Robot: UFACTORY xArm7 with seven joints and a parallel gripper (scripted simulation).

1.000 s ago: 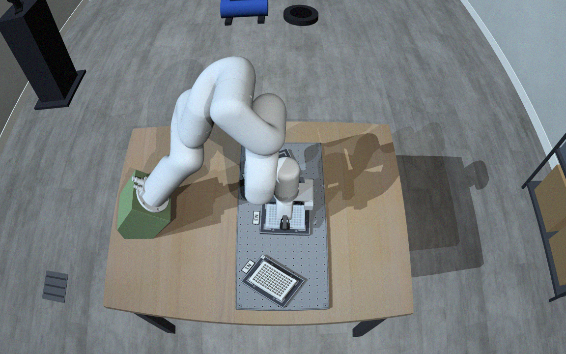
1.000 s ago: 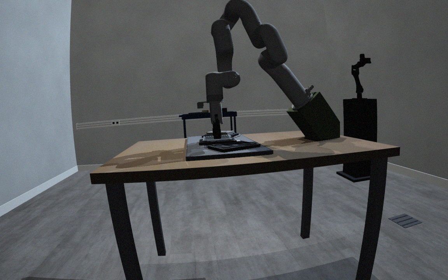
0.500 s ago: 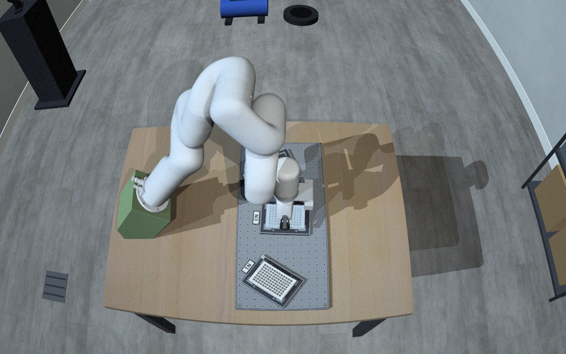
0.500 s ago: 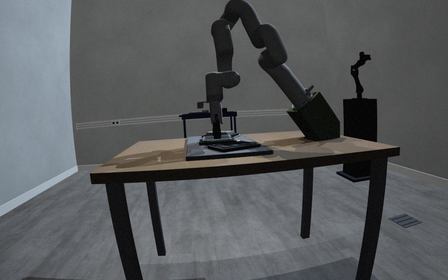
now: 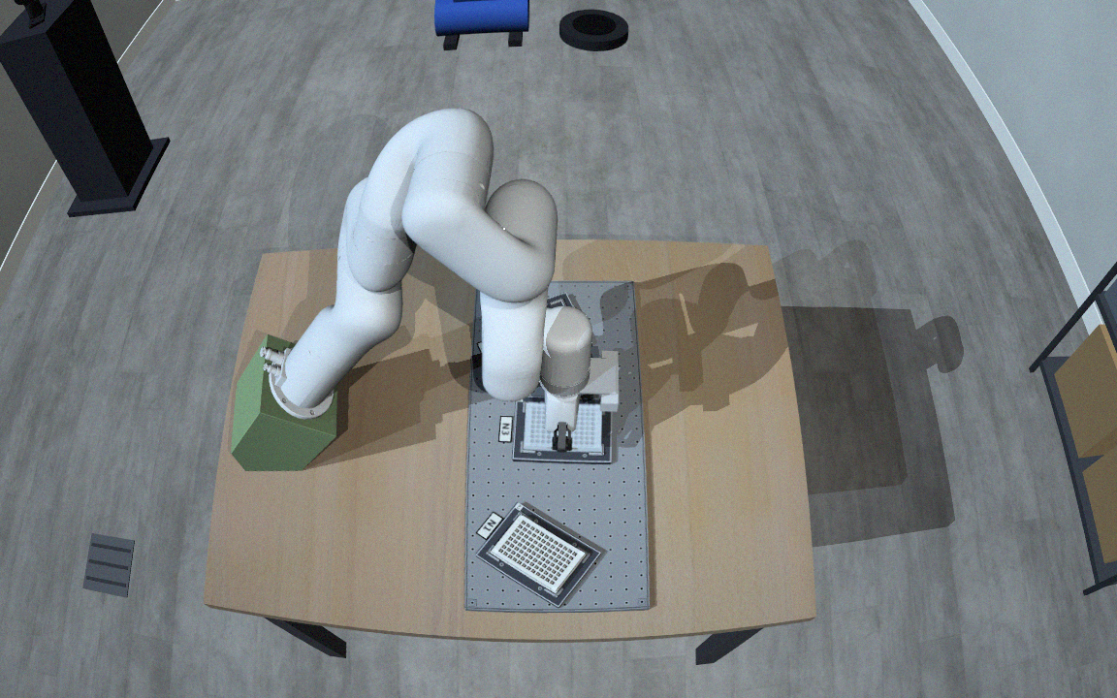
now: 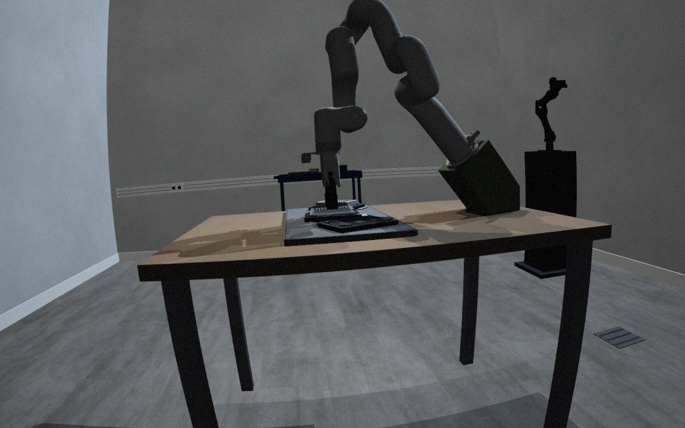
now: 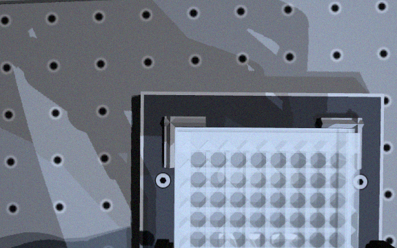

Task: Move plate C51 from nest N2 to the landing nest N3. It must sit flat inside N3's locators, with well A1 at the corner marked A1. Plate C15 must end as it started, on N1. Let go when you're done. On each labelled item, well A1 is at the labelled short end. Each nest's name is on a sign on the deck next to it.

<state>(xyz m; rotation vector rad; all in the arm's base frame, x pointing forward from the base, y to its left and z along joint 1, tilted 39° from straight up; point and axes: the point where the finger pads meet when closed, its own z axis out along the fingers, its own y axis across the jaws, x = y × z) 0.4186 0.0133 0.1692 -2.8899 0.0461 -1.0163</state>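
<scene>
The plate lies 2 cm below my hand. The rest, counted from my hand: nest N1: 3 cm behind, 23 cm to the right, 3 cm below; then nest N2: 5 cm behind, 19 cm to the left, 3 cm below; then nest N3 base: 3 cm below.
</scene>
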